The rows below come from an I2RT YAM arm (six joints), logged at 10 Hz.
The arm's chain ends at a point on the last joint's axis. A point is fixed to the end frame.
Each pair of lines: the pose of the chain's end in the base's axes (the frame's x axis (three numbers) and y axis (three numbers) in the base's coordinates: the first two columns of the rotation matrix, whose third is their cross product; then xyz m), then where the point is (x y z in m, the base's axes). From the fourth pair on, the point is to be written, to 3 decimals.
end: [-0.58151 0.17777 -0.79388 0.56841 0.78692 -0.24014 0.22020 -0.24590 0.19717]
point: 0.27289 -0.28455 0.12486
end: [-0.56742 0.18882 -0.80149 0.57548 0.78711 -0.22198 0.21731 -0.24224 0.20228]
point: 0.27105 -0.28032 0.13044
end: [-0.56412 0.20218 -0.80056 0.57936 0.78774 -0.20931 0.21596 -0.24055 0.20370]
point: 0.26977 -0.27785 0.13151
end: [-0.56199 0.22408 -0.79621 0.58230 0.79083 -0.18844 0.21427 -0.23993 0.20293]
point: 0.268 -0.276 0.130
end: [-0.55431 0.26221 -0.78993 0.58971 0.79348 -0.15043 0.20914 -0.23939 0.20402]
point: 0.263 -0.272 0.130
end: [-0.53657 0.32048 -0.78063 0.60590 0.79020 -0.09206 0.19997 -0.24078 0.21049]
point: 0.255 -0.270 0.135
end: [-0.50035 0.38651 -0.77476 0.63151 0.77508 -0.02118 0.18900 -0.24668 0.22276]
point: 0.245 -0.273 0.148
